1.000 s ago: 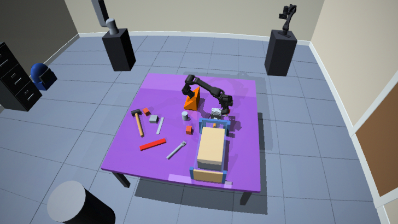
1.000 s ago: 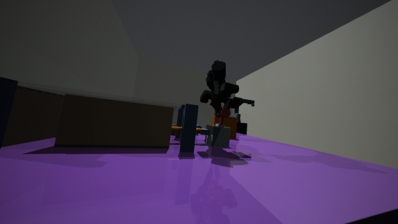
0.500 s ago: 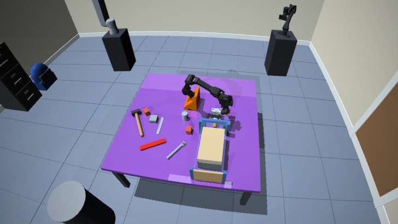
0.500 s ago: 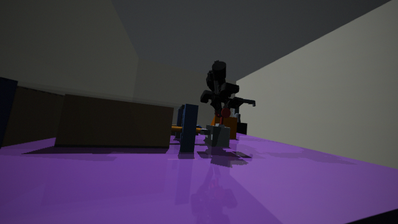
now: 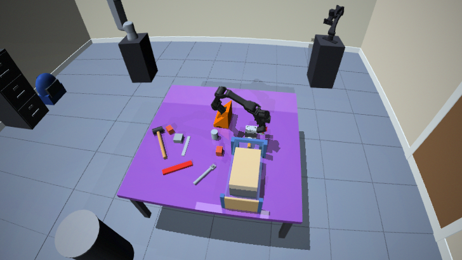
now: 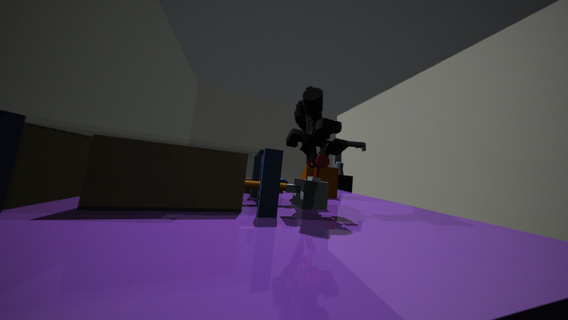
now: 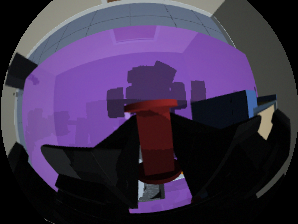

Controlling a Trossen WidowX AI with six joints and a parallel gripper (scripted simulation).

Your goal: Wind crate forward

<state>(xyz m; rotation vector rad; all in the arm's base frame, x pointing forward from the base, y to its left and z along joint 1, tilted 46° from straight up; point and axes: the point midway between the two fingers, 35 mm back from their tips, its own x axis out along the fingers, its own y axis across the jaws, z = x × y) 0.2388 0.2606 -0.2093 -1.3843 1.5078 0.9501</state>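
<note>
Now: gripper tip 2 cm to the left of the red knob. From my gripper tip the other things lie so: grey bar 63 cm to the right, 13 cm below, 8 cm ahead; then grey winch 12 cm to the right, 10 cm below, 6 cm behind; then winch handle 5 cm to the right, 3 cm below, 2 cm behind.
</note>
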